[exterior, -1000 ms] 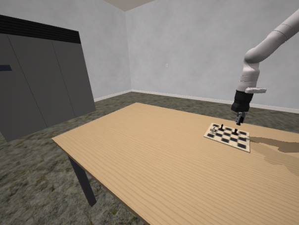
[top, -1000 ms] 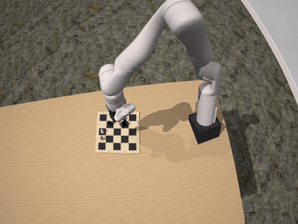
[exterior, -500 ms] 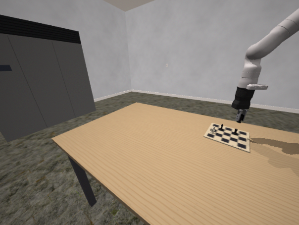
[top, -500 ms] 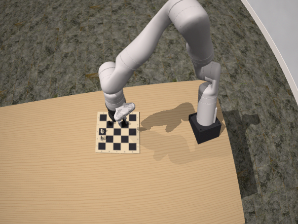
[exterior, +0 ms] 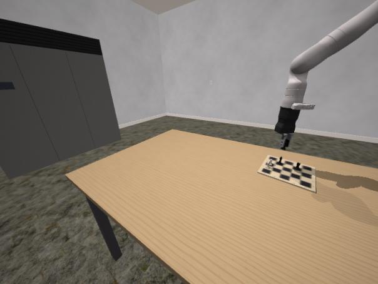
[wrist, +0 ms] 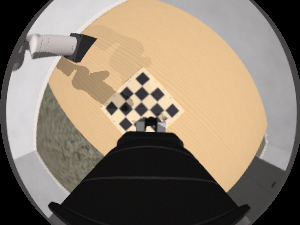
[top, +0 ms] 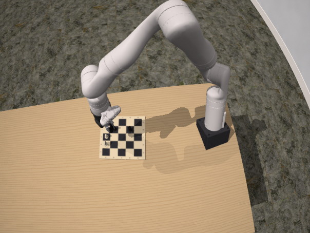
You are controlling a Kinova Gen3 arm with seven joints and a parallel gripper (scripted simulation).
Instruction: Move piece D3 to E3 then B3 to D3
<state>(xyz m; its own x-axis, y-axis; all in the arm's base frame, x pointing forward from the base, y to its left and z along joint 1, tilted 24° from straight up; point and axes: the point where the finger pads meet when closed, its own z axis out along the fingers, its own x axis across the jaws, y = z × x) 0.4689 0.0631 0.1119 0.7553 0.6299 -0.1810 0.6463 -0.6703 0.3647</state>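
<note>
Now: the chessboard 4 cm behind my hand and 14 cm below it. Also, from my hand: light piece: 4 cm ahead, 3 cm to the left, 12 cm below.
</note>
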